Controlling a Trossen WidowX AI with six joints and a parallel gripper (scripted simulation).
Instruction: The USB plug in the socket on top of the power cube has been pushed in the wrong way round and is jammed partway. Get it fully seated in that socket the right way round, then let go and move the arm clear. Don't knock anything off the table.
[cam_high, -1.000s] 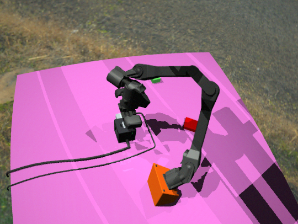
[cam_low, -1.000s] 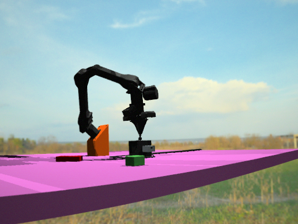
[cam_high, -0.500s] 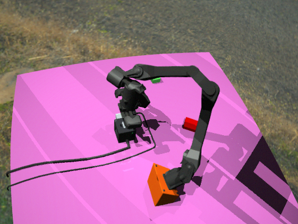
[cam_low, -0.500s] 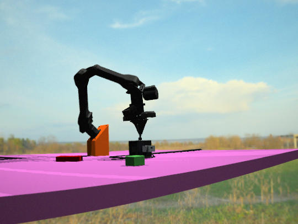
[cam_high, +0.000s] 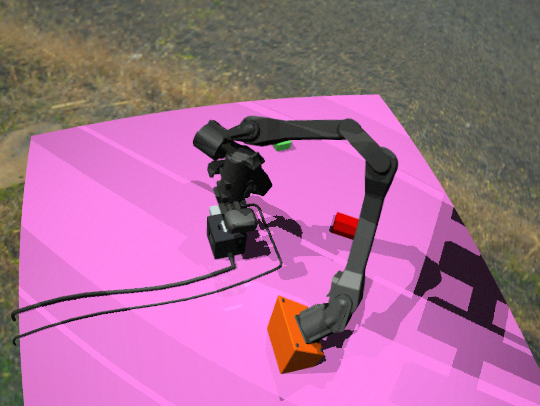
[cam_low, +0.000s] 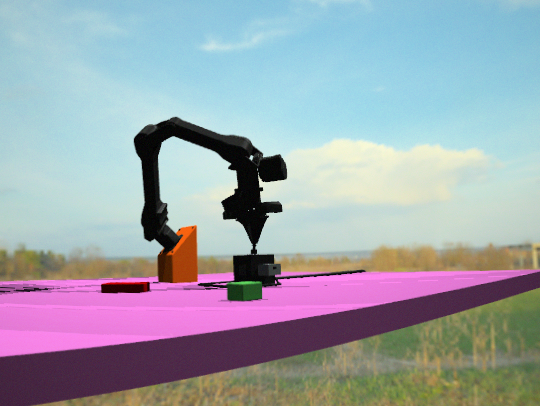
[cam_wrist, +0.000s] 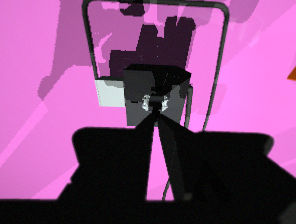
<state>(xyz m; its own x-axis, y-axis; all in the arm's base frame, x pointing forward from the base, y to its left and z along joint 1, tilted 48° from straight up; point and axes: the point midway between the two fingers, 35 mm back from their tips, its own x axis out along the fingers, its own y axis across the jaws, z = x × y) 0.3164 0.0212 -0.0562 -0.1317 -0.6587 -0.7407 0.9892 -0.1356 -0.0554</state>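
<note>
My gripper tip is 2 cm above the USB plug. The rest, counted from my gripper tip: green block (29 cm ahead, 28 cm to the right, 9 cm below); red block (33 cm to the right, 9 cm below, 6 cm behind).
</note>
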